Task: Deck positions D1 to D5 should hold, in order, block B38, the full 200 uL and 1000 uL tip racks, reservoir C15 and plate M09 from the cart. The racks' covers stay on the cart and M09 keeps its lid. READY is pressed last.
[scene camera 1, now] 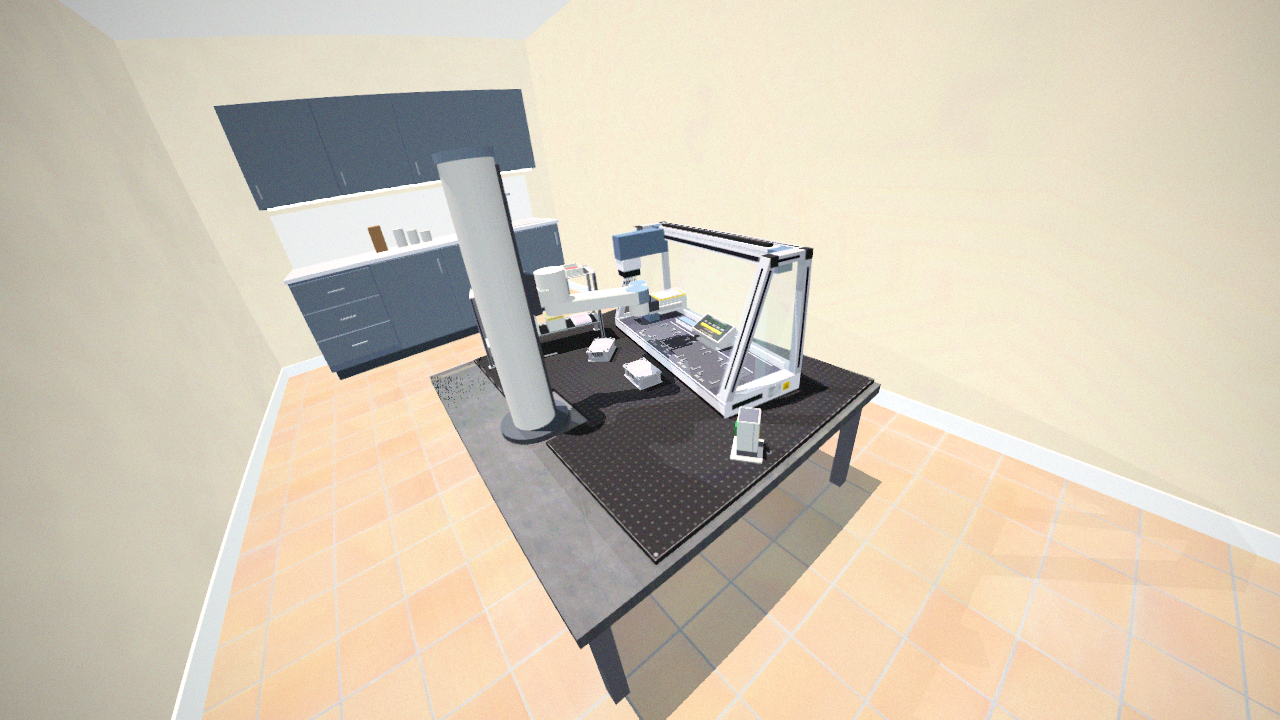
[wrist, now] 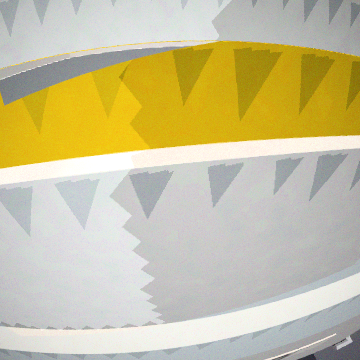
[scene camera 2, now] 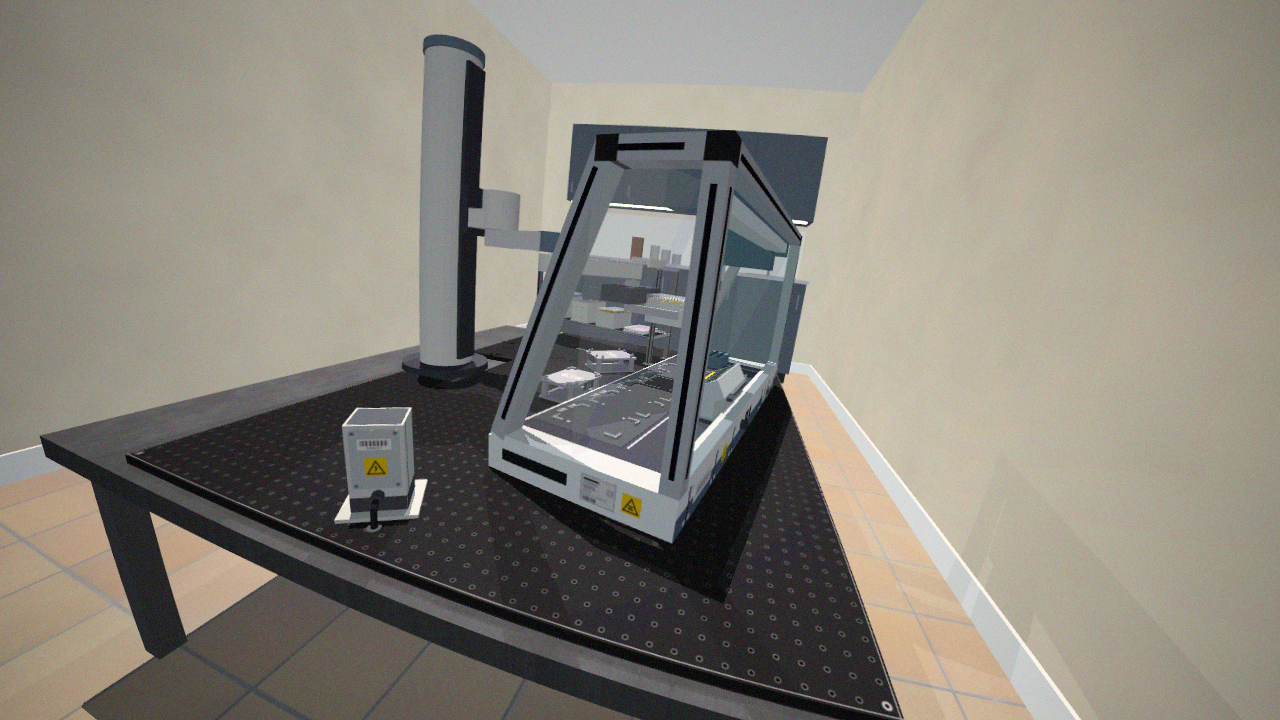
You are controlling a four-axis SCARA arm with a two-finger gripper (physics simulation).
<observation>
I see a white box with green panel [scene camera 1: 744, 441].
</observation>
